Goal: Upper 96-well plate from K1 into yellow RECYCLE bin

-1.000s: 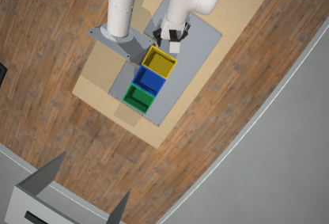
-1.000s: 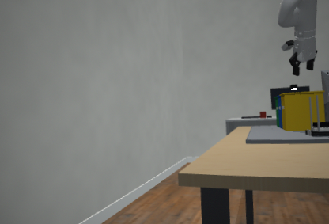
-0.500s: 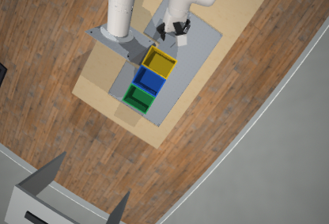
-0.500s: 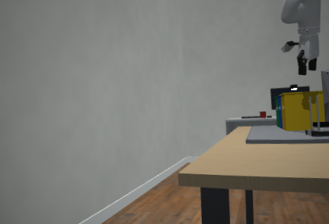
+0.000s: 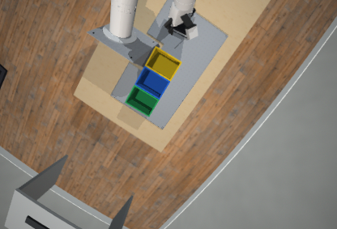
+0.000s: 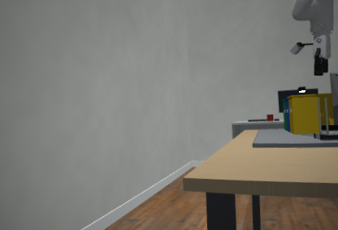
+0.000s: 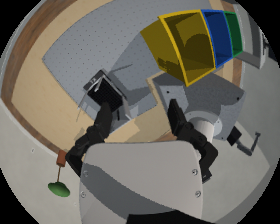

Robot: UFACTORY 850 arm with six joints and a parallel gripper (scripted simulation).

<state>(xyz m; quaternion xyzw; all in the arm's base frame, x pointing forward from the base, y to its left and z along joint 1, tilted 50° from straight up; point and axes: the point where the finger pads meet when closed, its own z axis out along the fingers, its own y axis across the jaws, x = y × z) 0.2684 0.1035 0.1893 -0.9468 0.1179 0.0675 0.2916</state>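
Now: the black 96-well plate 22 cm below my hand, 10 cm to the left of it and 5 cm behind it. From my hand the other things lie so: yellow bin 18 cm to the right, 17 cm below, 4 cm ahead; green bin 45 cm to the right, 17 cm below, 8 cm ahead; blue bin 31 cm to the right, 17 cm below, 6 cm ahead.
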